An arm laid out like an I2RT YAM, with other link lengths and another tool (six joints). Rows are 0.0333 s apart.
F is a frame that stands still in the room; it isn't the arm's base.
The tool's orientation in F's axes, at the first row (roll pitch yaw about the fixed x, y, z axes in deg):
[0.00, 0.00, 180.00]
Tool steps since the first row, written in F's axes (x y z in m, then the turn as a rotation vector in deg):
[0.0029, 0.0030, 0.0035, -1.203, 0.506, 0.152]
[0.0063, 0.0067, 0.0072, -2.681, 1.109, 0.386]
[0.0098, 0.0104, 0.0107, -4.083, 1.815, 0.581]
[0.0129, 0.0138, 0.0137, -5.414, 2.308, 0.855]
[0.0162, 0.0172, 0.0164, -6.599, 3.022, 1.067]
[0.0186, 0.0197, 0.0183, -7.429, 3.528, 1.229]
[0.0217, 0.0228, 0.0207, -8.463, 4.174, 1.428]
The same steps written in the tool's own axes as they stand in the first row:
[-0.0029, -0.0030, 0.0035, 1.203, -0.506, 0.152]
[-0.0063, -0.0067, 0.0072, 2.681, -1.109, 0.386]
[-0.0098, -0.0104, 0.0107, 4.083, -1.815, 0.581]
[-0.0129, -0.0138, 0.0137, 5.414, -2.308, 0.855]
[-0.0162, -0.0172, 0.0164, 6.599, -3.022, 1.067]
[-0.0186, -0.0197, 0.0183, 7.429, -3.528, 1.229]
[-0.0217, -0.0228, 0.0207, 8.463, -4.174, 1.428]

